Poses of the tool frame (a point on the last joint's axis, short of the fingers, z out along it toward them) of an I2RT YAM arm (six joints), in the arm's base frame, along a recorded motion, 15 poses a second.
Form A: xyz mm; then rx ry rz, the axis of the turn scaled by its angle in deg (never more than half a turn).
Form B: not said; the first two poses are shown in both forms.
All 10 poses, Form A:
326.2 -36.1 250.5 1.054 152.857 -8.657
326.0 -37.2 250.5 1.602 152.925 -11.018
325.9 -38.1 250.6 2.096 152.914 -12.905
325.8 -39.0 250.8 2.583 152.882 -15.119
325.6 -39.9 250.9 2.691 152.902 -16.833
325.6 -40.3 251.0 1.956 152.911 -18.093
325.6 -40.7 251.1 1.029 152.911 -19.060
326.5 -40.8 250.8 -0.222 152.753 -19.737
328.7 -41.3 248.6 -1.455 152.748 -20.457
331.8 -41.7 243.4 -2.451 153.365 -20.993
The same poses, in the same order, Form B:
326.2 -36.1 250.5 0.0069 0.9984 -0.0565 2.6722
326.0 -37.2 250.5 0.0104 0.9974 -0.0719 2.6761
325.9 -38.1 250.6 0.0137 0.9964 -0.0841 2.6786
325.8 -39.0 250.8 0.0168 0.9950 -0.0984 2.6817
325.6 -39.9 250.9 0.0175 0.9938 -0.1094 2.6852
325.6 -40.3 251.0 0.0127 0.9930 -0.1175 2.6876
325.6 -40.7 251.1 0.0067 0.9923 -0.1237 2.6895
326.5 -40.8 250.8 -0.0014 0.9918 -0.1281 2.6882
328.7 -41.3 248.6 -0.0094 0.9911 -0.1327 2.6899
331.8 -41.7 243.4 -0.0158 0.9906 -0.1356 2.7020

